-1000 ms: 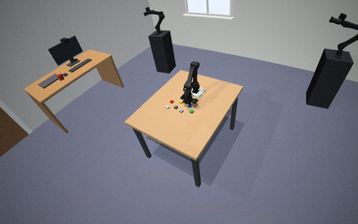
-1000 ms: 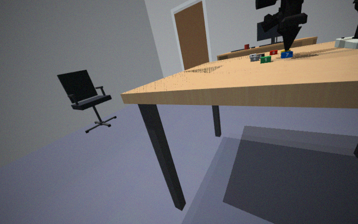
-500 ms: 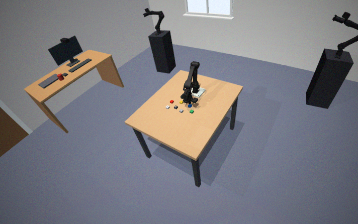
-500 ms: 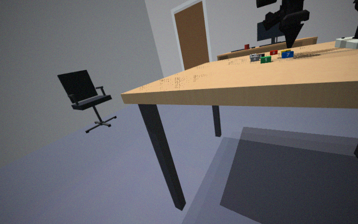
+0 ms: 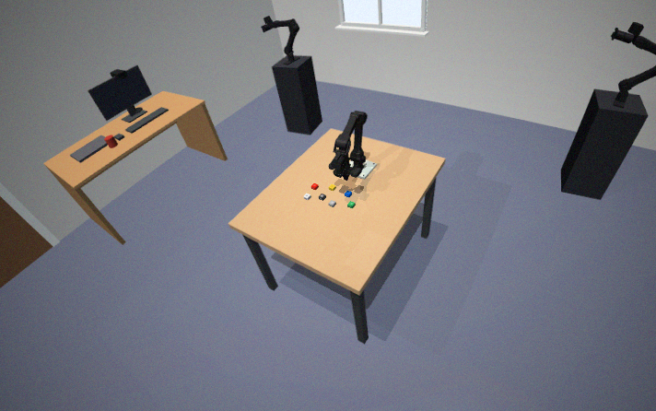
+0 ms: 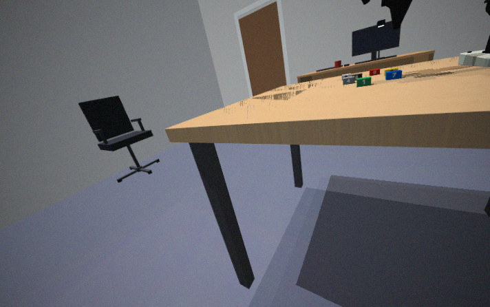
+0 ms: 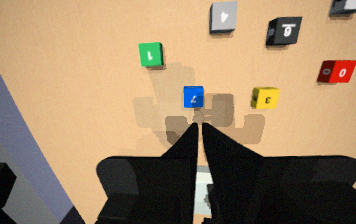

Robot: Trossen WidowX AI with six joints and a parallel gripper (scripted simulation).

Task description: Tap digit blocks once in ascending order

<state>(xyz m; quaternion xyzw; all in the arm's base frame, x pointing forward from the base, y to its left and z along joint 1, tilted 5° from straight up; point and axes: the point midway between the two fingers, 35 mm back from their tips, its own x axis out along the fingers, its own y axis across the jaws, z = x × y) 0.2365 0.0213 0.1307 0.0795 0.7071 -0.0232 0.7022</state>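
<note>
Right now my gripper tip is 10 cm short of the white block, 23 cm to the left of it and 11 cm above it. From my gripper tip the other things lie so: green block (7 cm ahead, 5 cm to the left, 11 cm below); then grey block (10 cm ahead, 6 cm to the right, 11 cm below); then blue block (11 cm below).
</note>
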